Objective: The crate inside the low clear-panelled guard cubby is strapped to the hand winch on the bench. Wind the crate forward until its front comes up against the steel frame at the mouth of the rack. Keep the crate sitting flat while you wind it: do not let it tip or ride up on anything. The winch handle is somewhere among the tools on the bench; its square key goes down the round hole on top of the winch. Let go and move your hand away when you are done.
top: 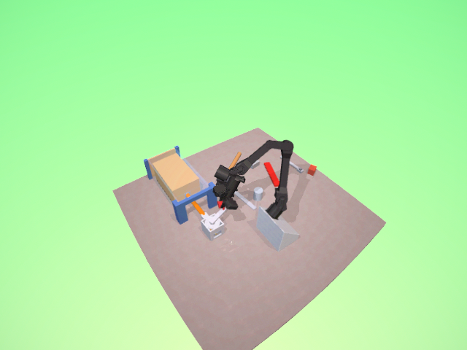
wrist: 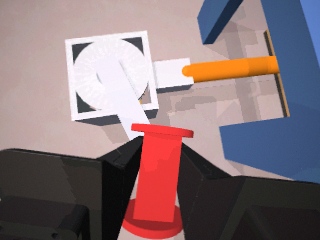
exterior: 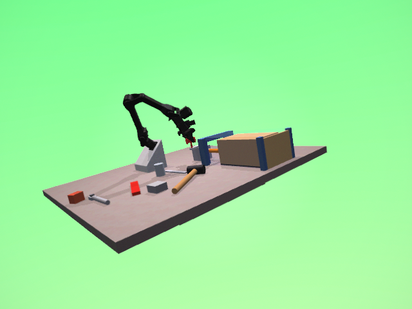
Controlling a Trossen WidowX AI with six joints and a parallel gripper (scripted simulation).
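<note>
My gripper tip is now 10 cm above the white winch, 7 cm to the right of it and 6 cm past it. Round my gripper tip: flat steel bar (20 cm to the right, 13 cm below, 7 cm ahead); red grip (2 cm to the right); winch handle (3 cm below, 2 cm to the left, 2 cm behind).
</note>
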